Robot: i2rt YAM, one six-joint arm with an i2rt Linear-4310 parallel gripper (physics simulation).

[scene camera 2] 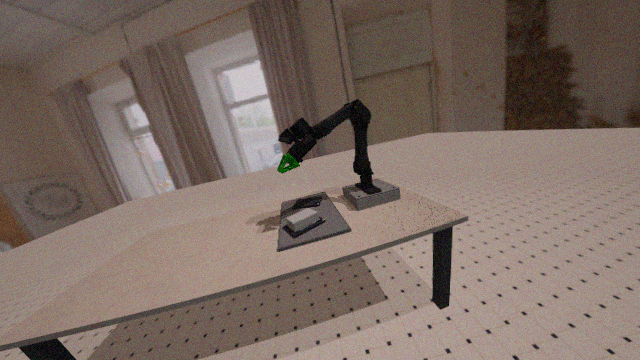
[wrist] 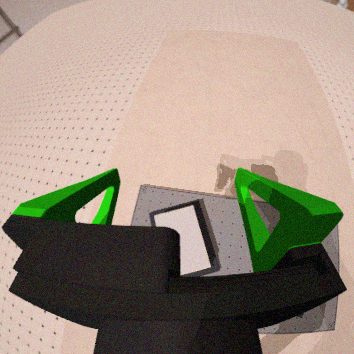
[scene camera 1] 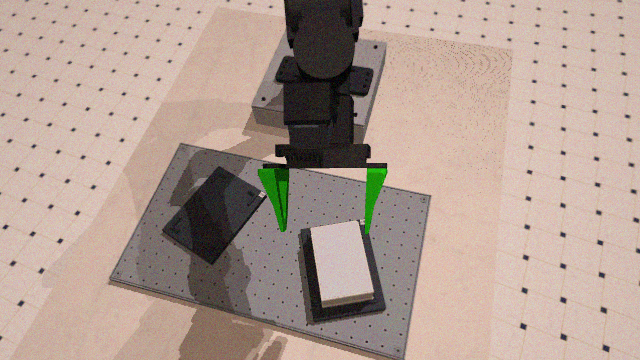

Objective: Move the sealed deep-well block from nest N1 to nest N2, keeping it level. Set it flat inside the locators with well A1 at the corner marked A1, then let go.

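Pixels of known places: gripper, between the fingertips: [scene camera 2: 279,171] [wrist: 176,174] [scene camera 1: 324,232]; arm's base, origin of its link: [scene camera 2: 367,188].
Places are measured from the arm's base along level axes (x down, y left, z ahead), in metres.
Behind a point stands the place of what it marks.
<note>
The white deep-well block [scene camera 1: 342,262] @(x -0.005, y 0.137, z 0.387 m) [scene camera 2: 302,219] @(x -0.004, y 0.177, z 0.381 m) [wrist: 186,240] @(x -0.005, y 0.122, z 0.383 m) lies flat in a dark nest [scene camera 1: 378,300] @(x 0.037, y 0.206, z 0.421 m) at the right of the grey plate in scene camera 1. The other dark nest [scene camera 1: 212,215] @(x 0.037, y -0.124, z 0.346 m) [scene camera 2: 307,202] @(x 0.037, y -0.110, z 0.337 m) holds no block and sits turned at the left of the plate, with a small white tag at one corner. My gripper [scene camera 1: 325,232] @(x -0.221, y 0.128, z 0.429 m) [scene camera 2: 281,171] @(x -0.221, y 0.128, z 0.429 m) [wrist: 176,174] @(x -0.221, y 0.128, z 0.429 m) is open and empty, its green fingers wide apart. It hangs well above the plate, apart from the block. The tag lettering and well A1 are too small to read.
The perforated grey plate [scene camera 1: 270,280] @(x 0.049, y 0.019, z 0.432 m) [scene camera 2: 332,227] @(x 0.049, y 0.216, z 0.266 m) [wrist: 232,225] @(x 0.049, y 0.025, z 0.432 m) carries both nests. The arm's grey base block [scene camera 1: 372,60] @(x 0.000, y 0.089, z -0.068 m) [scene camera 2: 375,198] @(x 0.021, y 0.109, z 0.009 m) stands behind it on the wooden table [scene camera 1: 450,150] @(x 0.062, y 0.286, z 0.081 m) [scene camera 2: 200,260] @(x 0.062, y 0.179, z 0.840 m). Arm shadows fall across the plate.
</note>
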